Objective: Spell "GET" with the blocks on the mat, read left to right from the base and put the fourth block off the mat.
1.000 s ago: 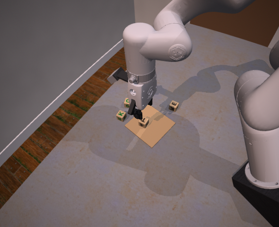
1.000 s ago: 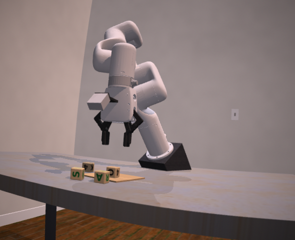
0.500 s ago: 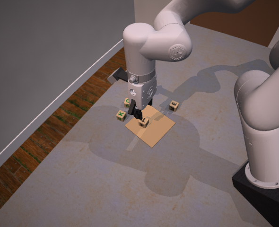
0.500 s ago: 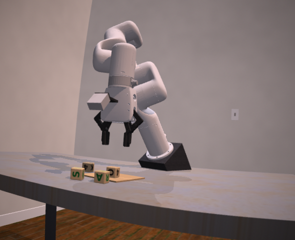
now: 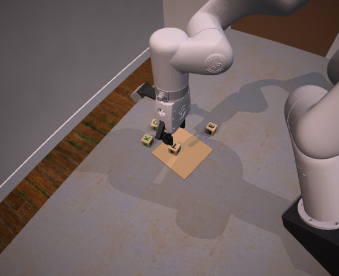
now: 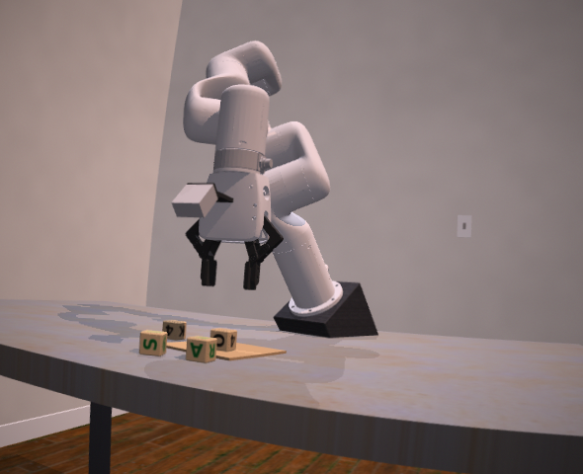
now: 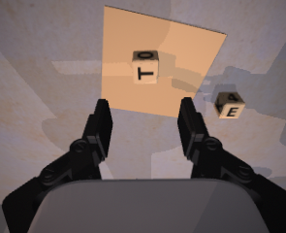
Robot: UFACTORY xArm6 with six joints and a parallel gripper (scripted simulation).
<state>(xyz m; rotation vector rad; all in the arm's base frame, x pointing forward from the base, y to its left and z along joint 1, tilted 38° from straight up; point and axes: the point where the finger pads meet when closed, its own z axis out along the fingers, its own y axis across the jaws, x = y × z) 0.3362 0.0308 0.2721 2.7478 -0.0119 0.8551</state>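
Right now the T block is 90 mm below my hand. Also, from my hand: G block: 100 mm below, 100 mm ahead, 70 mm to the right; tan mat: 110 mm below, 20 mm behind, 10 mm to the right; E block: 120 mm to the right, 100 mm below, 80 mm behind.
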